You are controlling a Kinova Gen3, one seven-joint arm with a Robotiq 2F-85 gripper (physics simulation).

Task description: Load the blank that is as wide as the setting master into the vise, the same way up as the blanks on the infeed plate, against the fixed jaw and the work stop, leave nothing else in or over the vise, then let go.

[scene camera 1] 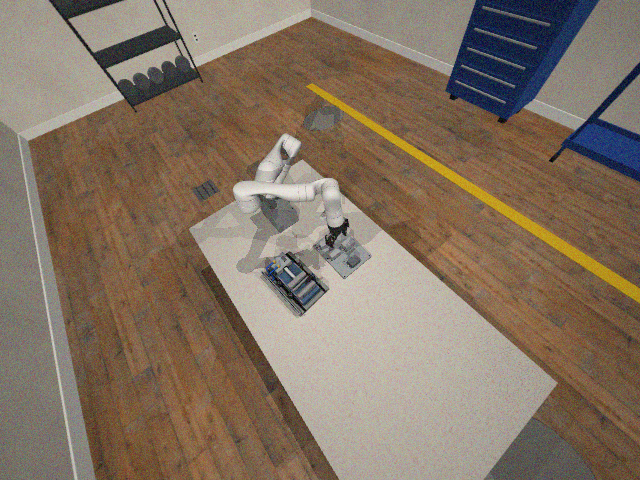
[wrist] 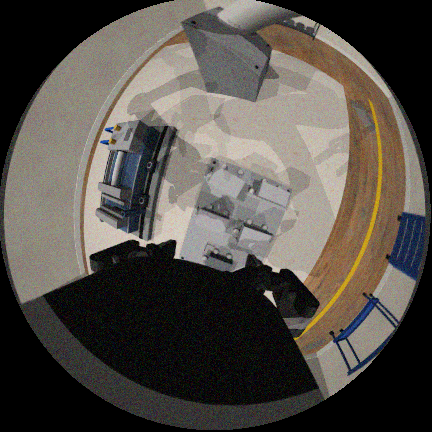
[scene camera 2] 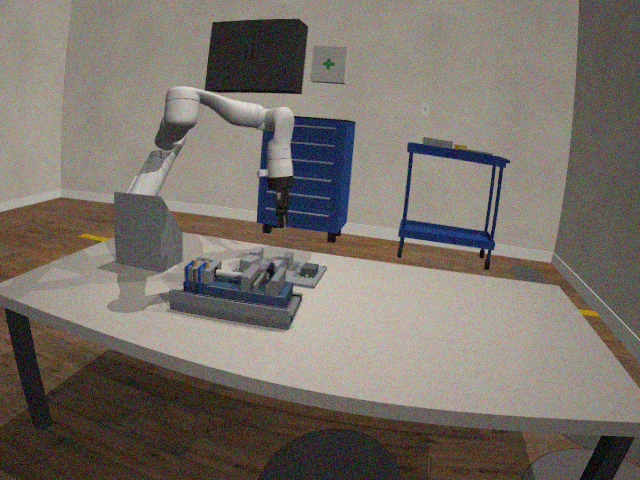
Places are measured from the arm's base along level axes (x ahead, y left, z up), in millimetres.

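Where they show: gripper, fingertip midpoint: (scene camera 1: 338, 241) (wrist: 209, 255) (scene camera 2: 283, 226); arm's base at its link origin: (scene camera 1: 266, 195) (scene camera 2: 137, 206).
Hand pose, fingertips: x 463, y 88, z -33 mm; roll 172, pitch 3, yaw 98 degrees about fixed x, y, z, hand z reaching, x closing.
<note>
Each offset is from my fingertips to the centre of the thing. "spot": to the spot under its first point. Level surfaces: height alone.
My gripper (scene camera 1: 337, 235) (scene camera 2: 281, 223) (wrist: 209, 255) is open and empty, above the infeed plate {dx -8, dy +24, dz -146 mm} (scene camera 1: 341, 267) (scene camera 2: 311, 282) (wrist: 272, 216). On the plate in the wrist view are a wide light grey blank {dx -94, dy -17, dz -124 mm} (wrist: 225, 182), a narrower one {dx -102, dy +77, dz -124 mm} (wrist: 274, 192) and another light block {dx -5, dy +69, dz -124 mm} (wrist: 255, 237). A darker block {dx +84, dy +20, dz -129 mm} (scene camera 1: 353, 261) (scene camera 2: 309, 269) also stands on the plate. The blue and grey vise {dx -47, dy -270, dz -100 mm} (scene camera 1: 291, 272) (scene camera 2: 227, 290) (wrist: 134, 175) stands beside the plate. A dark shape {spot: dx +24, dy -233, dz -58 mm} (scene camera 2: 269, 270) shows between its jaws; I cannot tell whether it is the setting master. Exact widths are unclear.
The robot's grey pedestal (scene camera 2: 139, 232) (wrist: 227, 62) stands at the table's {dz -150 mm} (scene camera 1: 413, 335) (scene camera 2: 413, 335) back end. Blue and gold pieces {spot: dx -146, dy -313, dz -55 mm} (scene camera 1: 272, 267) (scene camera 2: 195, 273) (wrist: 110, 135) stick up at one end of the vise. A blue drawer cabinet (scene camera 2: 323, 170) and a blue cart (scene camera 2: 447, 235) stand beyond the table.
</note>
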